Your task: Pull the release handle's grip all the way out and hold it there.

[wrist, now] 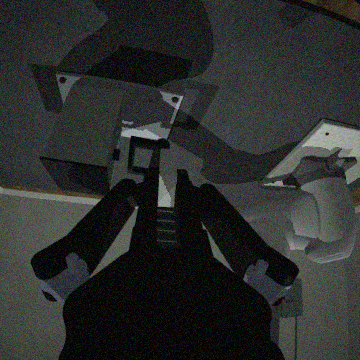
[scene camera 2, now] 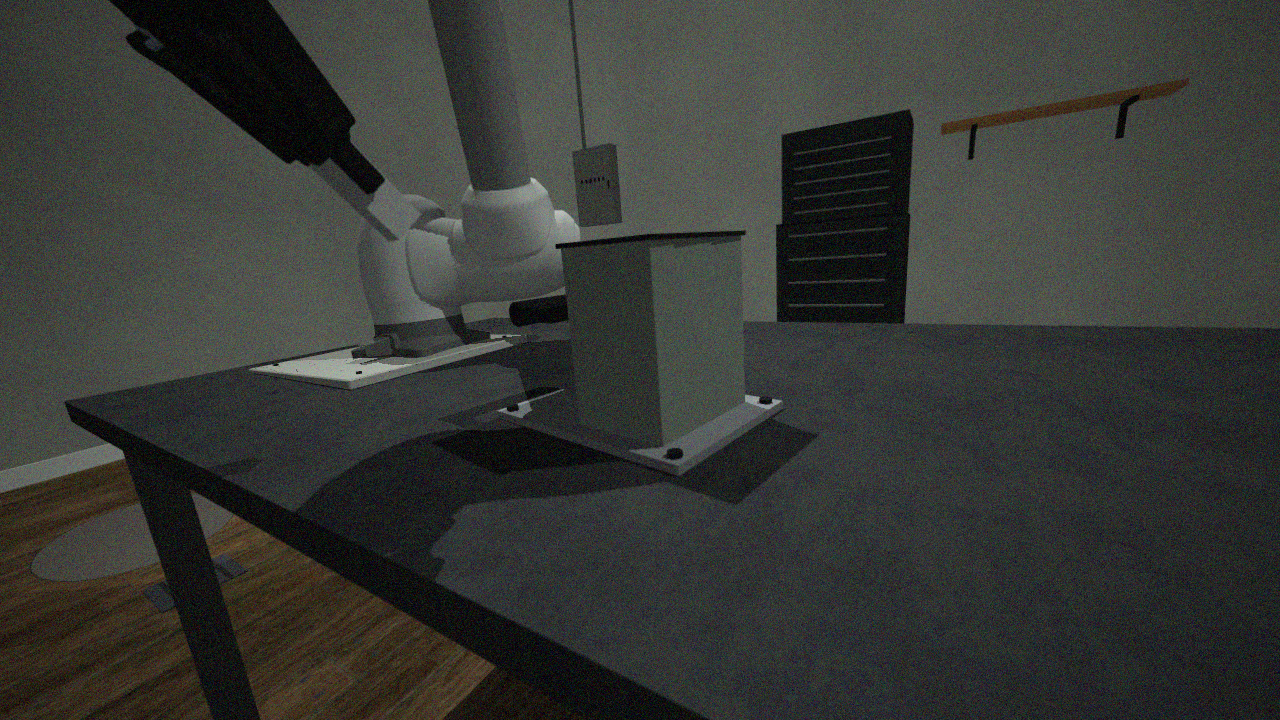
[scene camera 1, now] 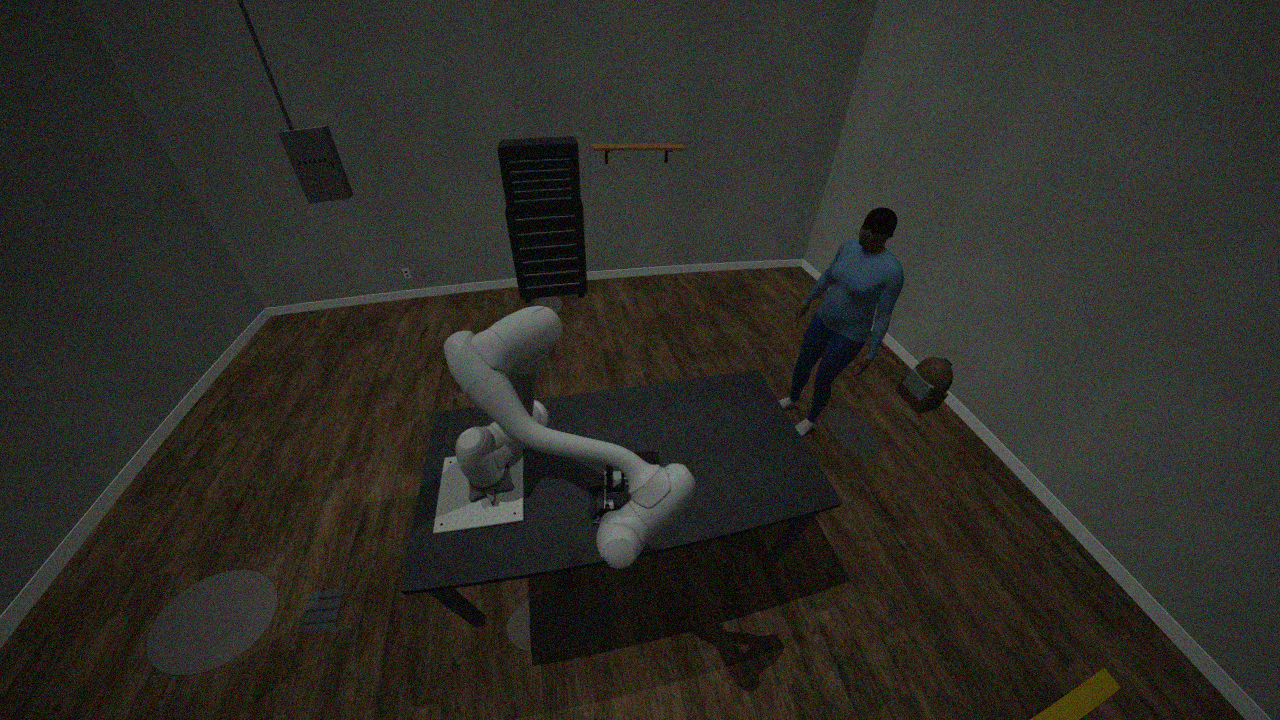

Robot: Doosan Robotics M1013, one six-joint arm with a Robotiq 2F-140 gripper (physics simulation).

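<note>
The release handle [scene camera 2: 539,310] [wrist: 131,155] is a black frame at the side of a pale box housing [scene camera 2: 698,331] [wrist: 85,125] with a dark top. In scene camera 2 its grip's dark end juts out left of the housing; the rest is hidden behind it. My gripper [scene camera 2: 391,212] [wrist: 165,161] is shut with nothing between its fingers. In scene camera 2 it slants down from the upper left, its fingertips above and left of the grip, apart from it. In the wrist view the fingers overlap the frame's right side. How far out the grip stands I cannot tell.
The housing stands on a bolted plate [scene camera 2: 716,438] [wrist: 178,106] on the dark table [scene camera 1: 716,429] [scene camera 2: 939,501]. The arm's base stands on a white plate [scene camera 1: 452,510] [scene camera 2: 313,369] [wrist: 306,145]. A person in blue [scene camera 1: 859,282] stands beyond the table's right end.
</note>
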